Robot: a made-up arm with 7 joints. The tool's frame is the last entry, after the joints.
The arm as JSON. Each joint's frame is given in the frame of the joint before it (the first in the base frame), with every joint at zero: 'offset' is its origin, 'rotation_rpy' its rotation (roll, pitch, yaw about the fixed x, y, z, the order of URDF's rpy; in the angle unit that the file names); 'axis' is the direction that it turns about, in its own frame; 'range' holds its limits. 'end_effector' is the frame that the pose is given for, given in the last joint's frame.
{
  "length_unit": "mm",
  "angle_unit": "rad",
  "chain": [
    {
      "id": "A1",
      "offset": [
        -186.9,
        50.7,
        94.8
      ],
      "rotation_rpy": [
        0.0,
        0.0,
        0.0
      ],
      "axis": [
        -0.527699,
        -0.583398,
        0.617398
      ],
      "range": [
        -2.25,
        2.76
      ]
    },
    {
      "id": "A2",
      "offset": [
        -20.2,
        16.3,
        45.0
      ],
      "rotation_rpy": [
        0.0,
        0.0,
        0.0
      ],
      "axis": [
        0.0,
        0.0,
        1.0
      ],
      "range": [
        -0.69,
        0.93
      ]
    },
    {
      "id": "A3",
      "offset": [
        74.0,
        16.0,
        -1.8
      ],
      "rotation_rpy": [
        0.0,
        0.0,
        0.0
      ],
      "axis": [
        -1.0,
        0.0,
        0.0
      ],
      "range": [
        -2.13,
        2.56
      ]
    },
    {
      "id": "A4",
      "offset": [
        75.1,
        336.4,
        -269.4
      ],
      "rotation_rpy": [
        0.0,
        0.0,
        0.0
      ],
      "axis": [
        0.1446,
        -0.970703,
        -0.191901
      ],
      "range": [
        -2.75,
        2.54
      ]
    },
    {
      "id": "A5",
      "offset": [
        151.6,
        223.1,
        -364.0
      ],
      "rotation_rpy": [
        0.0,
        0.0,
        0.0
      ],
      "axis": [
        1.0,
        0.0,
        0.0
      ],
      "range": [
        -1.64,
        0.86
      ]
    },
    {
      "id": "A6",
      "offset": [
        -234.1,
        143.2,
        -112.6
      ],
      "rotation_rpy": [
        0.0,
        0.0,
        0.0
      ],
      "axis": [
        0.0,
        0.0,
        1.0
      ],
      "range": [
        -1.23,
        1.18
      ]
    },
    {
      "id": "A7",
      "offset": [
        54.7,
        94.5,
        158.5
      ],
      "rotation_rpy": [
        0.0,
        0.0,
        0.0
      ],
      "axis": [
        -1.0,
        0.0,
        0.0
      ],
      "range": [
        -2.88,
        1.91
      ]
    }
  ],
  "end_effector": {
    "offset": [
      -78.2,
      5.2,
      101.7
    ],
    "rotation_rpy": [
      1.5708,
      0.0,
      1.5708
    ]
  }
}
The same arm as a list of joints. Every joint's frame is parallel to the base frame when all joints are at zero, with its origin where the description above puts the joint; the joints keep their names.
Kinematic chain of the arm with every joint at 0, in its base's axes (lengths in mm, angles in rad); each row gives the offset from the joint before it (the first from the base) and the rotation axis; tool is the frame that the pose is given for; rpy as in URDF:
A1: xyz -186.9 50.7 94.8 axis -0.527699 -0.583398 0.617398
A2: xyz -20.2 16.3 45.0 axis +z
A3: xyz 74.0 16.0 -1.8 axis -x
A4: xyz 75.1 336.4 -269.4 axis 0.1446 -0.970703 -0.191901
A5: xyz 151.6 223.1 -364.0 axis +x
A6: xyz -234.1 143.2 -112.6 axis +z
A7: xyz 54.7 94.5 158.5 axis -x
tool: xyz -78.2 5.2 101.7 rpy 1.5708 0.0000 1.5708
Joint limits (rad, base to tool): -2.2500..2.7600 -0.6900..0.9300 -2.1300..2.5600 -2.7500..2.5400 -1.6400..0.8600 -1.2300..1.1800 -2.8800..1.9100

